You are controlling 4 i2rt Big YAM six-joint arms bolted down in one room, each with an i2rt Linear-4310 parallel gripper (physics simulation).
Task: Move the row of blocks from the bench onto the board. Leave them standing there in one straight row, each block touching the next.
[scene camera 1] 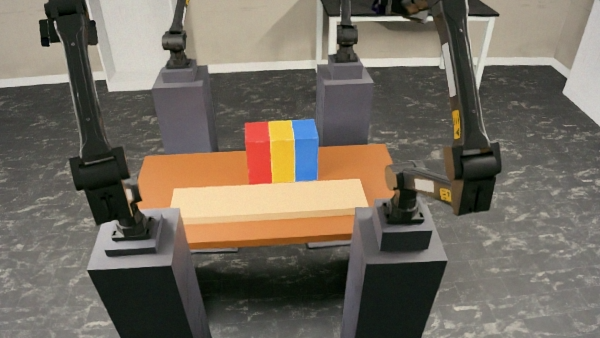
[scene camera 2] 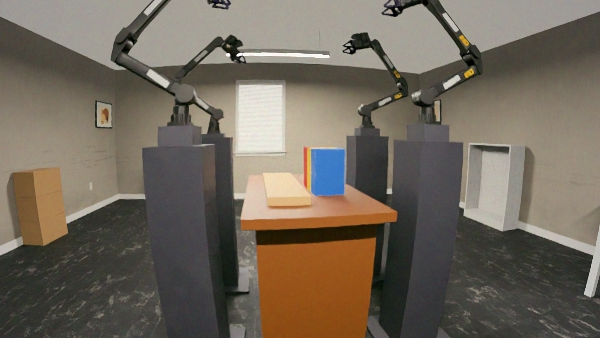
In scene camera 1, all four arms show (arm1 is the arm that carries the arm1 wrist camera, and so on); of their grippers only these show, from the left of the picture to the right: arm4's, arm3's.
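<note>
A red block [scene camera 1: 258, 160] [scene camera 2: 305, 167], a yellow block [scene camera 1: 282, 159] [scene camera 2: 309, 170] and a blue block [scene camera 1: 306, 157] [scene camera 2: 328, 171] stand upright on the orange bench [scene camera 1: 200, 170] [scene camera 2: 360, 206], in one straight row, faces together. The cream board [scene camera 1: 270, 200] [scene camera 2: 287, 192] lies flat on the bench beside them, bearing no block. In scene camera 1, arm3's gripper [scene camera 1: 381, 7] is cut by the top edge; arm4's is mostly hidden behind its link. In scene camera 2, the front left [scene camera 2: 220, 4], back left [scene camera 2: 240, 58], back right [scene camera 2: 350, 46] and front right [scene camera 2: 392, 7] grippers hang high above the bench, away from the blocks.
Grey pedestals [scene camera 1: 135, 300] [scene camera 1: 395, 300] [scene camera 2: 182, 225] [scene camera 2: 425, 225] carry the arms around the bench. A dark table [scene camera 1: 480, 8] stands behind in scene camera 1. Cardboard boxes [scene camera 2: 40, 205] stand at the left wall and a white shelf unit [scene camera 2: 515, 190] at the right wall in scene camera 2.
</note>
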